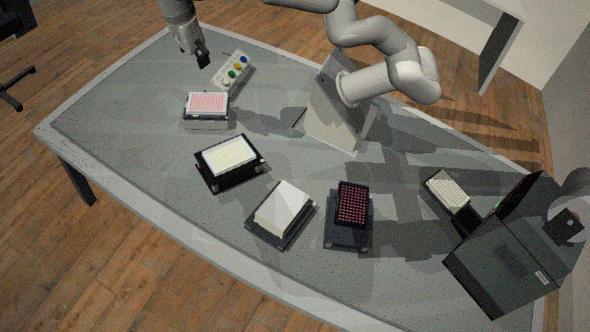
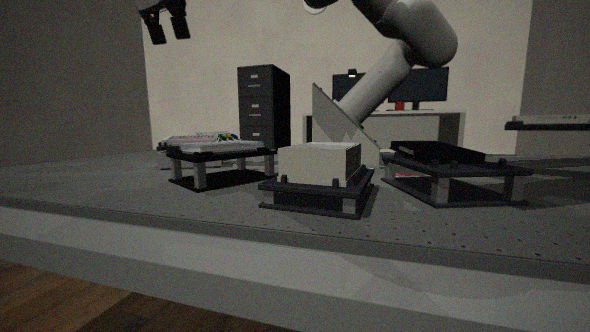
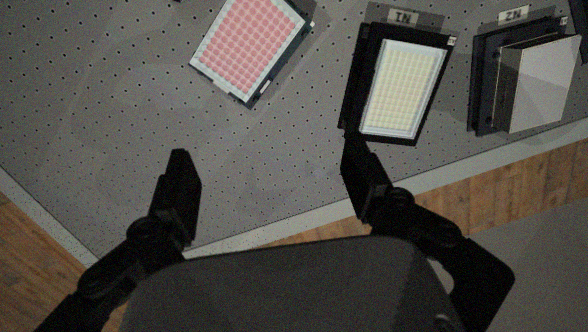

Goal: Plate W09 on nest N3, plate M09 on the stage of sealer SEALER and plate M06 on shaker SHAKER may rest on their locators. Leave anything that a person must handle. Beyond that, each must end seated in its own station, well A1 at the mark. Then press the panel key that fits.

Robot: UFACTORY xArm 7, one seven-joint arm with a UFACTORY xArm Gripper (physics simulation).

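Note:
My gripper (image 1: 202, 59) (image 2: 169, 35) (image 3: 270, 158) is open and empty, high over the table's left part. The pink-well plate (image 1: 207, 103) (image 3: 251, 44) lies on the shaker (image 1: 206, 125). The black plate with red wells (image 1: 353, 204) (image 2: 436, 151) lies on the far part of nest N3 (image 1: 345, 241) (image 2: 457, 170); bare nest shows on its near side. The pale plate (image 1: 449, 193) (image 2: 550, 119) lies on the stage in front of the sealer (image 1: 505, 260). How exactly each plate meets its locators, and the A1 marks, are too small to tell. The panel (image 1: 231, 71) has white, green, yellow and blue keys.
A pale yellow plate (image 1: 229, 155) (image 3: 404, 90) lies on nest N1 (image 1: 217, 185) (image 3: 356, 75). A tall white block (image 1: 282, 207) (image 2: 319, 164) (image 3: 540, 87) stands on nest N2 (image 1: 260, 234) (image 2: 310, 190) (image 3: 484, 90). The arm's sloped base plate (image 1: 330, 125) stands at the back.

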